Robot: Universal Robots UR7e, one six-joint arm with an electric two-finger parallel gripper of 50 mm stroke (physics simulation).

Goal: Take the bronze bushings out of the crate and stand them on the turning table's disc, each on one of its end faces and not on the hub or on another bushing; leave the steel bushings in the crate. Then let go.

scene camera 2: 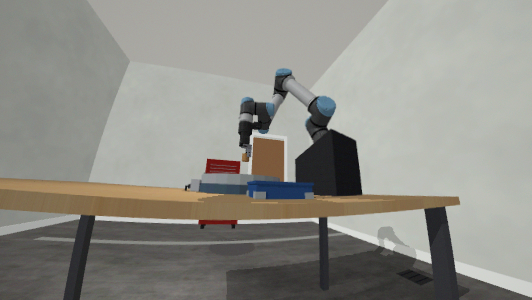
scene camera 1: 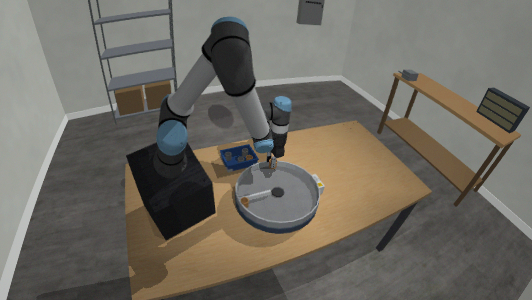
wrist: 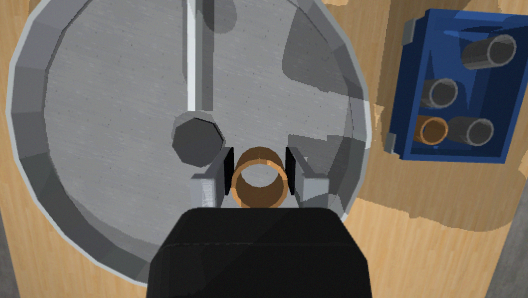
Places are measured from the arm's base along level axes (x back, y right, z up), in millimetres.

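Where they show: gripper, fingertip midpoint: [scene camera 2: 248,157] [scene camera 1: 270,164] [wrist: 259,161]; arm's base, link origin: [scene camera 2: 326,146] [scene camera 1: 170,162].
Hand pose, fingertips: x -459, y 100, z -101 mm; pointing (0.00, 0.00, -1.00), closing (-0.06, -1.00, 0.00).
Observation:
Each offset is from my fingertips to the top centre of the thing. "*": to the spot under its first point.
My gripper [scene camera 1: 272,161] [scene camera 2: 246,154] [wrist: 259,161] is shut on a bronze bushing @(dx -12, dy +1, dz +19 mm) [scene camera 2: 245,157] [wrist: 260,201], held upright above the turning table's disc @(dx -7, dy +80, dz -122 mm) [scene camera 1: 295,200] [wrist: 120,200], to one side of the dark hub @(dx -7, dy +80, dz -122 mm) [scene camera 1: 278,192] [wrist: 198,142]. Another bronze bushing @(dx +179, dy +80, dz -92 mm) [scene camera 1: 245,201] stands on the disc beside the white bar, near the rim. The blue crate @(dx +37, dy -276, dz -133 mm) [scene camera 1: 223,163] [scene camera 2: 280,190] [wrist: 455,156] holds a bronze bushing @(dx -13, dy -238, dz -140 mm) [scene camera 1: 249,158] [wrist: 445,131] and three steel bushings, in the wrist view one at the top @(* dx +85, dy -332, dz -141 mm) [wrist: 512,51], one in the middle [wrist: 454,94] and one at the bottom @(* dx -20, dy -320, dz -140 mm) [wrist: 490,132].
The turning table has a raised grey rim [scene camera 1: 240,212] [wrist: 32,145]. A white bar @(* dx +100, dy +71, dz -106 mm) [scene camera 1: 258,195] [wrist: 191,55] runs over its disc from the hub towards the rim. A small white box @(dx -238, dy +110, dz -125 mm) [scene camera 1: 320,187] sits at the rim's outer side. The black robot base block [scene camera 1: 175,200] [scene camera 2: 330,167] stands on the table.

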